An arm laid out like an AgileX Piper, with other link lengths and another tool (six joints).
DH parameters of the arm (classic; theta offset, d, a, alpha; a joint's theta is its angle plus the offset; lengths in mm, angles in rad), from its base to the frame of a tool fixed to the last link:
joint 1: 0 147.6 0 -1.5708
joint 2: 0.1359 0 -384.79 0
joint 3: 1.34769 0 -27.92 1.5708
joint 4: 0 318.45 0 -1.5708
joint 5: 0 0 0 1.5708
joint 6: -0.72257 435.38 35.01 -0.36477
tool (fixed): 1.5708 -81.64 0 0
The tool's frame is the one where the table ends.
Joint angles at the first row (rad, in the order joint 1, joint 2, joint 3, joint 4, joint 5, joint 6):
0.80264 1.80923 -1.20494 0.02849 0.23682 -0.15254
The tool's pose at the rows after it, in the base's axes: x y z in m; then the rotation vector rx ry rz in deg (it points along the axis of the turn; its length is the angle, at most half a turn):
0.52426 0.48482 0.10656 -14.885 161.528 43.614
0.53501 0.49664 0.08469 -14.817 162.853 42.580
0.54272 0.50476 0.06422 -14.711 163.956 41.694
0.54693 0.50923 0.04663 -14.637 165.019 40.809
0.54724 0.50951 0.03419 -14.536 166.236 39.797
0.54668 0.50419 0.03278 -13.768 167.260 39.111
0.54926 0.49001 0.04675 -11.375 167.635 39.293
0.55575 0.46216 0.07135 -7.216 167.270 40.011
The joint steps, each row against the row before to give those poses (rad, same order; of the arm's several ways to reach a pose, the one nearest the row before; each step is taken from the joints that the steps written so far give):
0.00385 0.07601 -0.07170 -0.00004 0.01928 -0.00010
0.00041 0.06940 -0.05750 0.00009 0.01178 -0.00023
0.00001 0.05626 -0.04131 -0.00007 0.00490 0.00008
0.00000 0.04162 -0.02780 0.00002 0.00547 -0.00043
-0.00024 0.02366 -0.01708 -0.00003 0.01551 -0.00030
-0.00480 -0.00100 -0.00828 0.00015 0.02727 0.00391
-0.01650 -0.03156 0.00191 0.00032 0.03502 0.01337
-0.03427 -0.05996 0.02139 0.00038 0.03287 0.01797

